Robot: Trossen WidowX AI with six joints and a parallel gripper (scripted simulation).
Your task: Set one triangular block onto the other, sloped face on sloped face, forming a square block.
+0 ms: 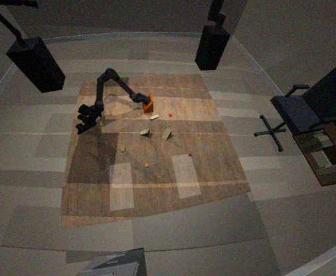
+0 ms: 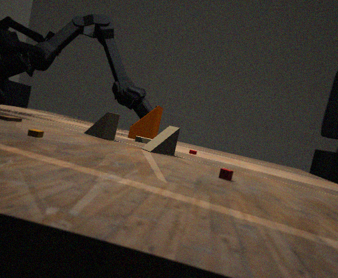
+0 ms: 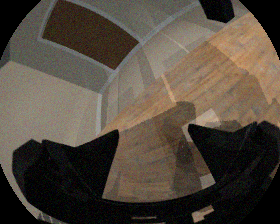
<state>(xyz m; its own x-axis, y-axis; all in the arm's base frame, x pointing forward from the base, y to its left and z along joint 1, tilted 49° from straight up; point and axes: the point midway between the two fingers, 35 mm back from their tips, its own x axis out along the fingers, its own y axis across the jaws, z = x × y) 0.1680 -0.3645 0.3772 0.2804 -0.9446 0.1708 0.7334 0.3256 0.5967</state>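
My gripper tip is now 650 mm to the right of the pale triangular block, 130 mm short of it and 20 mm above it. The rest, counted from my gripper tip: dark flat piece 300 mm to the left, 180 mm ahead, 30 mm below; then yellow piece 450 mm to the left, 340 mm ahead, 30 mm below.
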